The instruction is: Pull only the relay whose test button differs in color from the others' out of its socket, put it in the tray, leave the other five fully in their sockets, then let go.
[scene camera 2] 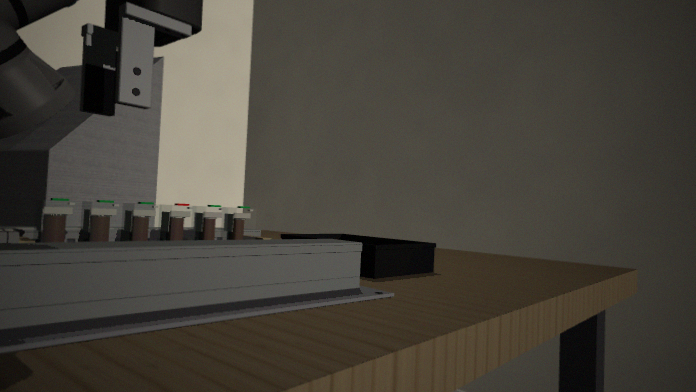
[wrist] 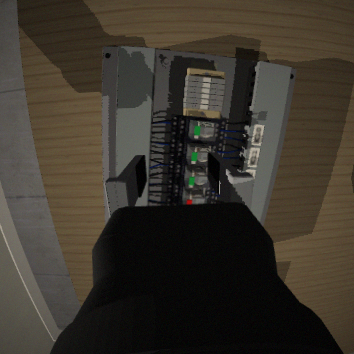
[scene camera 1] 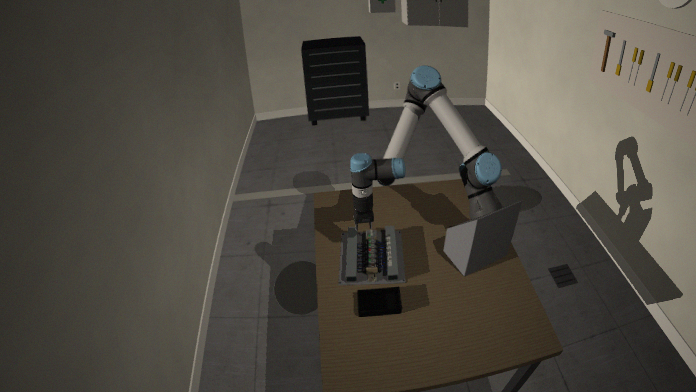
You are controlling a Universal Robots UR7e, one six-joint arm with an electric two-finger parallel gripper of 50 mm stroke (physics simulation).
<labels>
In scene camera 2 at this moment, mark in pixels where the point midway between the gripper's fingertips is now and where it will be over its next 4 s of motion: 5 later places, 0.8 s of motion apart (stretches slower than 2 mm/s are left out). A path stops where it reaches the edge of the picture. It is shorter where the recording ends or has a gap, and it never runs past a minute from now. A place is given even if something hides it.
The gripper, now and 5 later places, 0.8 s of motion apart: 114, 109; 127, 179; 162, 190; 158, 204; 171, 196; 169, 231
</labels>
